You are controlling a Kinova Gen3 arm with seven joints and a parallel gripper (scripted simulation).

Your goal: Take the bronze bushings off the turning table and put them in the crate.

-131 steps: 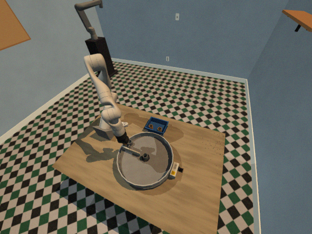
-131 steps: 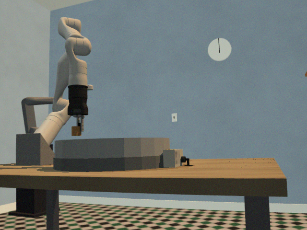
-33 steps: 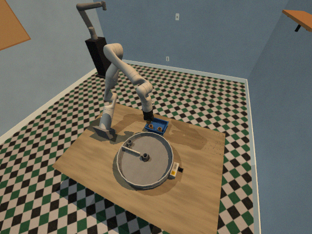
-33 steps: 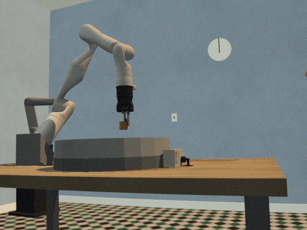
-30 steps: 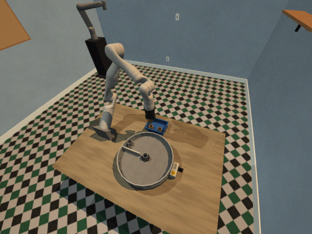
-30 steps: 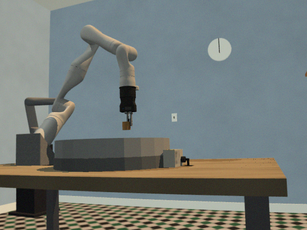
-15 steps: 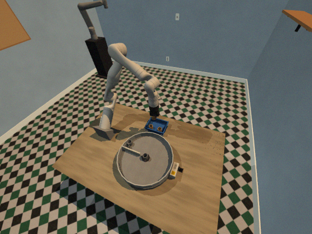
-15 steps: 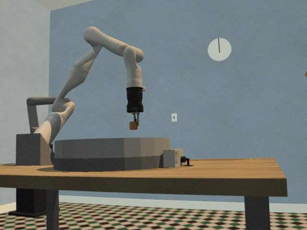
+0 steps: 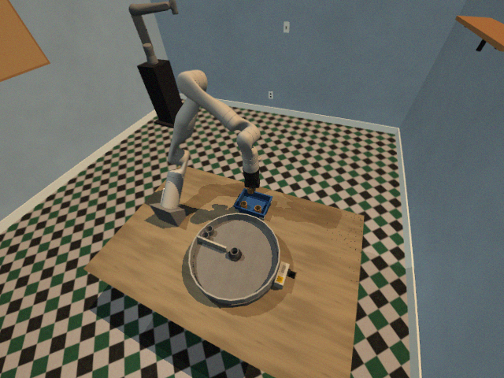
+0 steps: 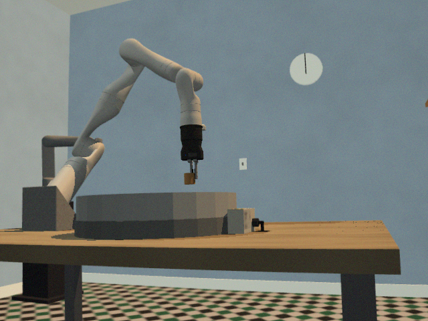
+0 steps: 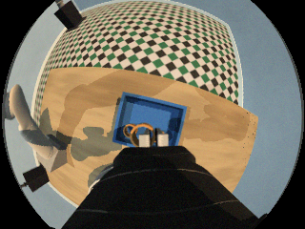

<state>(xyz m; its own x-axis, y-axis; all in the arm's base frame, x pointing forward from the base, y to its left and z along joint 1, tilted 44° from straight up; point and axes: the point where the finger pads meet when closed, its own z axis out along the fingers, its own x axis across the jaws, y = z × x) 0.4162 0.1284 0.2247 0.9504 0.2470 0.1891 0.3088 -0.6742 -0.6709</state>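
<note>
The blue crate is 150 mm below my hand and 10 mm behind it. The rest, counted from my hand: grey turning table: 330 mm to the right, 130 mm below, 60 mm ahead.
</note>
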